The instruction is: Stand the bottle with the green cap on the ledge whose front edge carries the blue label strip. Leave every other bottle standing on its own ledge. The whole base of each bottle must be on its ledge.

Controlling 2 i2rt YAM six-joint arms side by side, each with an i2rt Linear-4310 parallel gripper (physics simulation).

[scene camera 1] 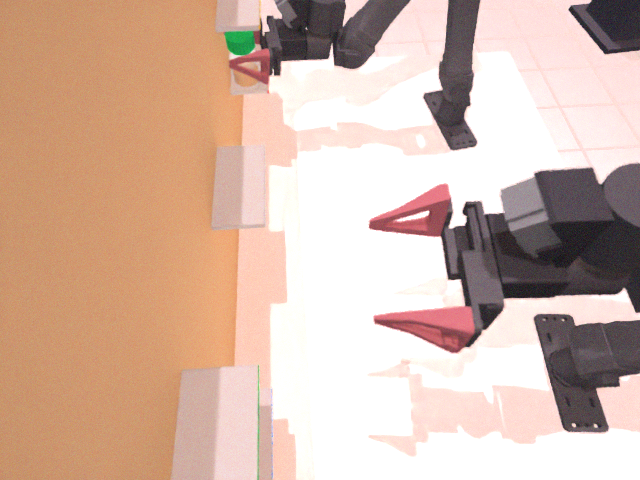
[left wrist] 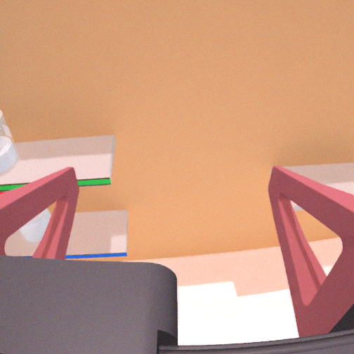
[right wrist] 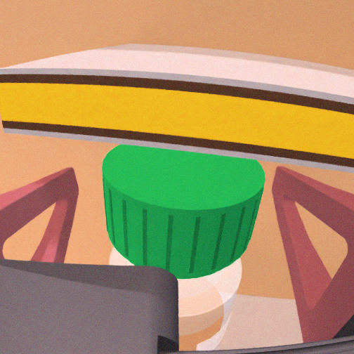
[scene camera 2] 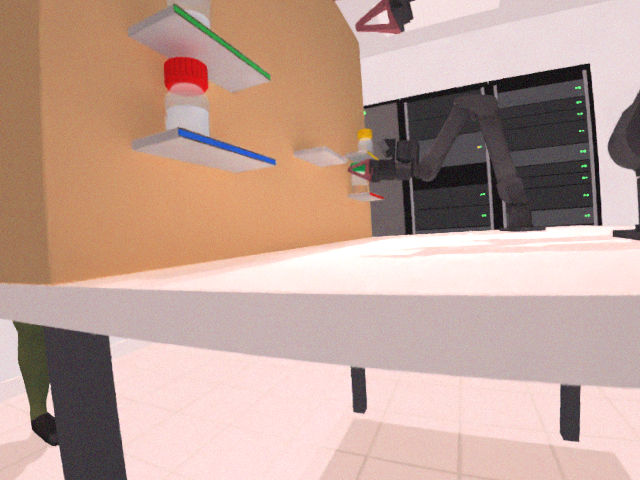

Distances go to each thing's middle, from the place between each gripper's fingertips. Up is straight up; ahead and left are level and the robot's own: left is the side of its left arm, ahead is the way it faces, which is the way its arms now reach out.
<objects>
Now: left hand 170 mm short of the blue-strip ledge (scene camera 2: 169,144), 140 mm to the right of it and 250 mm above it. From my left hand the other things lie so: yellow-strip ledge (right wrist: 185,63) 90 mm ahead, 660 mm to the right, 110 mm below; then unmarked ledge (scene camera 1: 239,200) 130 mm ahead, 260 mm to the right, 180 mm below; then green-capped bottle (right wrist: 191,213) 100 mm ahead, 590 mm to the right, 190 mm below.
Now: right hand 30 mm past the green-capped bottle and 30 mm above it. Round my right hand: yellow-strip ledge (40 mm behind, 70 mm to the right, 50 mm above); then red-strip ledge (right wrist: 253,317) (40 mm behind, 70 mm to the right, 90 mm below); then unmarked ledge (330 mm to the left, 20 mm below).
</objects>
